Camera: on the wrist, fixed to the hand. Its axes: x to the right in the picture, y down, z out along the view.
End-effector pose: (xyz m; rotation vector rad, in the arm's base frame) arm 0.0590 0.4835 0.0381 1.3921 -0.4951 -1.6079
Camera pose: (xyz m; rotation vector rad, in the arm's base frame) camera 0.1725 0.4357 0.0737 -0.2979 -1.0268 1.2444
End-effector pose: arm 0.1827 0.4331 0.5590 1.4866 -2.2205 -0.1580
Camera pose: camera 0.1305 0.4600 0.6730 -2.2817 -1.3210 0.7931
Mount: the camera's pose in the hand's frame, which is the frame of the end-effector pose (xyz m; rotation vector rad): 0.0273 0.0941 -0.0827 0.1119 -0.4725 -3.0406
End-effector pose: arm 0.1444 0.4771 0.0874 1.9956 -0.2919 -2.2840
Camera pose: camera 0.2172 0.3731 0.0698 -0.0038 -1.3164 0.3612
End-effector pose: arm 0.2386 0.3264 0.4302 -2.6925 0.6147 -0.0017
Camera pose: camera 0.2170 0.2067 0.4707 -0.7172 -2.9036 -0.1424
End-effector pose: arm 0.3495 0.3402 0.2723 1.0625 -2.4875 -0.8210
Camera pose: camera 0.3190 0.3412 0.3968 -2.0784 -0.7622 0.4728
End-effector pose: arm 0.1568 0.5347 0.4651 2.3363 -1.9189 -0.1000
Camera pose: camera 0.0809 0.4939 0.5601 -1.8504 -2.0935 0.4404
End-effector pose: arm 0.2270 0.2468 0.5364 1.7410 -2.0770 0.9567
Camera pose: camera 0.1142 0.2838 0.5848 2.1857 1.5718 -0.5244
